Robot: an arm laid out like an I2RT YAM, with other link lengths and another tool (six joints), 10 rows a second.
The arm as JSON. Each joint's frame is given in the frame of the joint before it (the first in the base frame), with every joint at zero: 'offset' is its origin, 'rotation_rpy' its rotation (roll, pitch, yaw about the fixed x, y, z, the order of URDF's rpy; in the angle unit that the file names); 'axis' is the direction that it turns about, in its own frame. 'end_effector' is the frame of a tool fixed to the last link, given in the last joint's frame.
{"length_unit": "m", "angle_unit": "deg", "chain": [
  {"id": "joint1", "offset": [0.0, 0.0, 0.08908], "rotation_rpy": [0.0, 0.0, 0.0], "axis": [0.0, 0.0, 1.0]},
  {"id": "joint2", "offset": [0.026, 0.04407, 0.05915], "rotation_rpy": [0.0, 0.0, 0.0], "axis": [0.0, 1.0, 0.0]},
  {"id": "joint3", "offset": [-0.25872, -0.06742, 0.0], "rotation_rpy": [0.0, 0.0, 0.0], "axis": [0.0, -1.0, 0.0]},
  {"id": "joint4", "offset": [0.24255, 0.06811, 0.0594], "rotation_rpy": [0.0, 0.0, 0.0], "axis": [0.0, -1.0, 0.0]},
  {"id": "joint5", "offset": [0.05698, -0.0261, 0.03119], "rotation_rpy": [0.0, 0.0, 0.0], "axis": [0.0, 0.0, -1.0]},
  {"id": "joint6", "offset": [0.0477, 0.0, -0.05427], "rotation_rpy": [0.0, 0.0, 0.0], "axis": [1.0, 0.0, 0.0]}
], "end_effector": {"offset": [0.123, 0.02, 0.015], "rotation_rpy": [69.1, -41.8, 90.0]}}
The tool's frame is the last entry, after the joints.
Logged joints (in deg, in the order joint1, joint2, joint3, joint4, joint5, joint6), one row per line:
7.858 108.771 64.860 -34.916 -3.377 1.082
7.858 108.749 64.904 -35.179 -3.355 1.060
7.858 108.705 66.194 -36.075 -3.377 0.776
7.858 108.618 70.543 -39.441 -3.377 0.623
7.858 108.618 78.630 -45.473 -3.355 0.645
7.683 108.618 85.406 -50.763 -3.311 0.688
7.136 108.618 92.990 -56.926 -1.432 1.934
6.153 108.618 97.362 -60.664 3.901 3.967
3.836 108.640 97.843 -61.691 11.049 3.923
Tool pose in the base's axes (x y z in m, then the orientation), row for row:
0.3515 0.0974 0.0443 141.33 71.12 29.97
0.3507 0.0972 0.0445 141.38 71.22 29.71
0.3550 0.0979 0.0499 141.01 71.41 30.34
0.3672 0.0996 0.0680 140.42 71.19 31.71
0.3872 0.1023 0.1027 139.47 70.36 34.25
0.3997 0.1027 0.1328 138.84 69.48 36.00
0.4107 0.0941 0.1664 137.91 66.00 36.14
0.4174 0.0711 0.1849 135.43 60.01 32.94
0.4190 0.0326 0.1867 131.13 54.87 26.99
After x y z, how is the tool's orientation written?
As a rotation vector, in degrees.
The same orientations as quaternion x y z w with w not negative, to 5 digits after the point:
0.86567 0.43562 0.18357 0.16480
0.86581 0.43615 0.18194 0.16445
0.86405 0.43757 0.18591 0.16551
0.86186 0.43694 0.19463 0.16852
0.85875 0.43323 0.21089 0.17431
0.85709 0.42891 0.22223 0.17903
0.86037 0.41175 0.22546 0.19849
0.86548 0.38350 0.21051 0.24405
0.86361 0.36137 0.17775 0.30331

